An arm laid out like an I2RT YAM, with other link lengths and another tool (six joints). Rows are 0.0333 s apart.
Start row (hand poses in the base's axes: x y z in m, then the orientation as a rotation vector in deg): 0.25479 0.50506 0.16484 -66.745 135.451 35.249
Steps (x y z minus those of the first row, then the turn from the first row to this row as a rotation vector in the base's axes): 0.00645 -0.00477 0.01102 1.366 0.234 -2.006; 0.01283 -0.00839 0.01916 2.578 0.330 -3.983; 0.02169 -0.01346 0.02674 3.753 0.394 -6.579; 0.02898 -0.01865 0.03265 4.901 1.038 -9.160; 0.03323 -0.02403 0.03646 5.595 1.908 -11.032; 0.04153 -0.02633 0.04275 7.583 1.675 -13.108; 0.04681 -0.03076 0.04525 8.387 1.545 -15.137; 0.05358 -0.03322 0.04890 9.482 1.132 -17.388; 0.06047 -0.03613 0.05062 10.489 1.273 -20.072; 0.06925 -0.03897 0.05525 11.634 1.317 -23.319; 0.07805 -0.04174 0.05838 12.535 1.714 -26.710; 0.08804 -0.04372 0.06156 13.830 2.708 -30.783; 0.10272 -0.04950 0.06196 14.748 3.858 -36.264; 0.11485 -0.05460 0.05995 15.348 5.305 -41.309
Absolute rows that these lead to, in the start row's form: 0.26124 0.50029 0.17586 -63.639 135.728 36.255; 0.26762 0.49667 0.18400 -60.642 135.914 36.981; 0.27648 0.49160 0.19158 -56.890 136.284 37.410; 0.28377 0.48641 0.19749 -53.113 137.061 38.208; 0.28802 0.48103 0.20130 -50.375 137.987 38.912; 0.29632 0.47873 0.20759 -46.971 137.237 40.117; 0.30160 0.47430 0.21009 -44.113 137.246 40.133; 0.30837 0.47184 0.21374 -40.909 136.864 40.158; 0.31526 0.46893 0.21546 -37.128 137.033 40.307; 0.32404 0.46609 0.22009 -32.612 137.086 40.294; 0.33284 0.46332 0.22322 -27.954 137.494 40.195; 0.34283 0.46134 0.22640 -22.168 138.087 40.612; 0.35751 0.45556 0.22680 -14.705 139.014 40.137; 0.36964 0.45046 0.22479 -7.793 140.051 39.654
